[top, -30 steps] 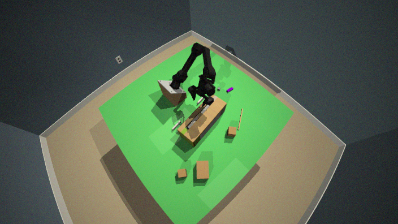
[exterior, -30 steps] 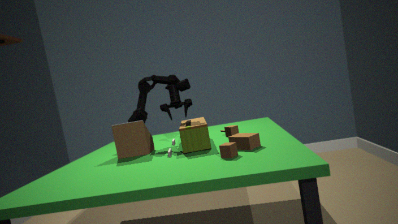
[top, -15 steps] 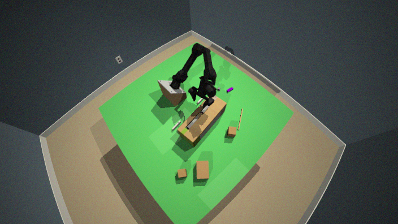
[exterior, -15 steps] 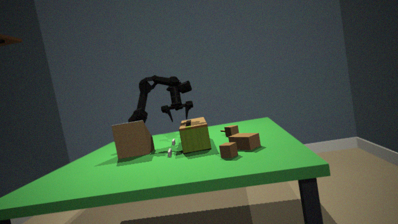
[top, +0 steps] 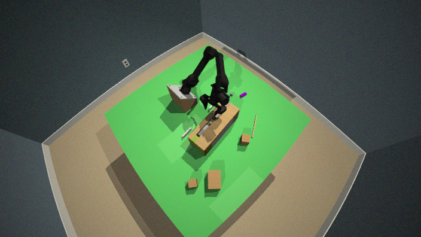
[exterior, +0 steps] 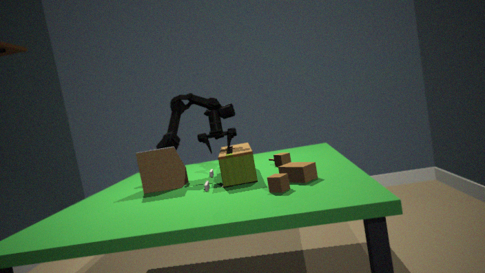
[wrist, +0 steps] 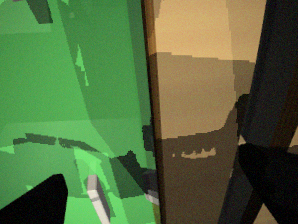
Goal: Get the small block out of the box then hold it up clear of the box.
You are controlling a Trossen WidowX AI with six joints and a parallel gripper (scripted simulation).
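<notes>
My gripper tip is now 60 mm above the box, 40 mm to the left of it and 40 mm short of it. Round my gripper tip: grey piece: 300 mm to the left, 120 mm below, 30 mm behind; thin wooden rod: 280 mm ahead, 180 mm to the left, 120 mm below; block: 50 mm ahead, 40 mm to the right, 40 mm below.
</notes>
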